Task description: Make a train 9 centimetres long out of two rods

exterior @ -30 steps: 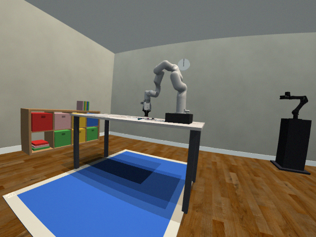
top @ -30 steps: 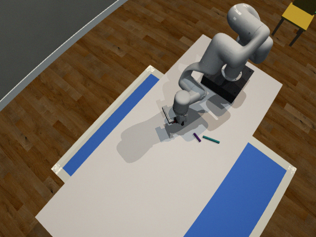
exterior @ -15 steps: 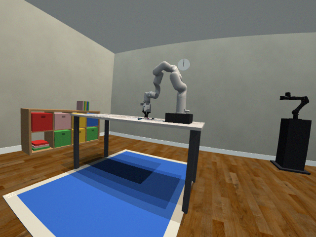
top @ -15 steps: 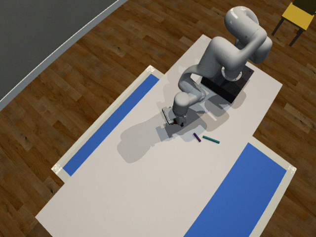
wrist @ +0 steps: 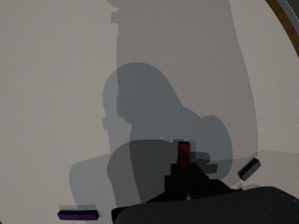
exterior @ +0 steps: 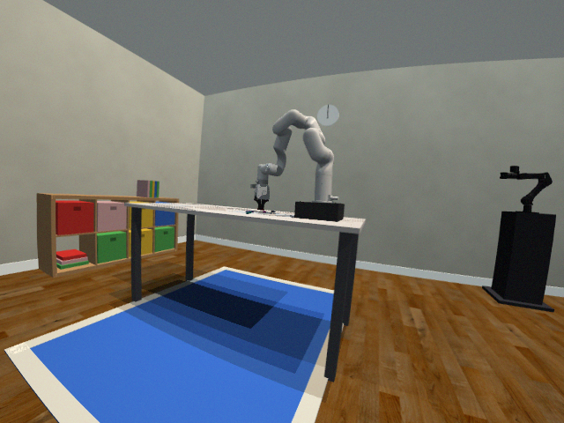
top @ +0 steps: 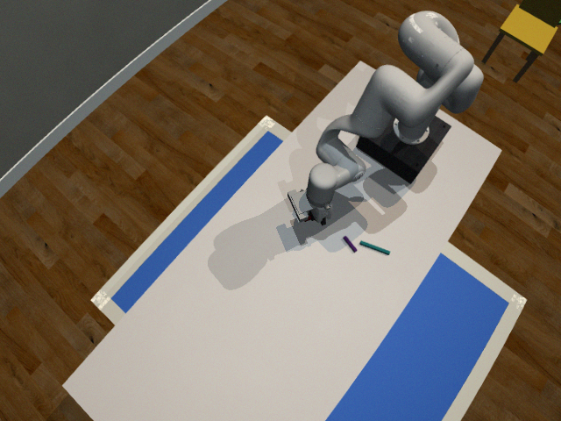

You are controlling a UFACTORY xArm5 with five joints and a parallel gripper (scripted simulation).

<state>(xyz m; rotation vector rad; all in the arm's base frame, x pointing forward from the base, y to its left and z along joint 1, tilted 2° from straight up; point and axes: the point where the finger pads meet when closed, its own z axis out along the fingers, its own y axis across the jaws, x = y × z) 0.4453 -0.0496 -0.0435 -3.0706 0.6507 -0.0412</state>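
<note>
The red rod is 2 cm below my hand. Round my hand: blue rod (7 cm behind, 6 cm to the right, 3 cm below); grey rod (8 cm to the right, 4 cm behind, 3 cm below); magenta rod (4 cm behind, 3 cm below, 2 cm to the left).
</note>
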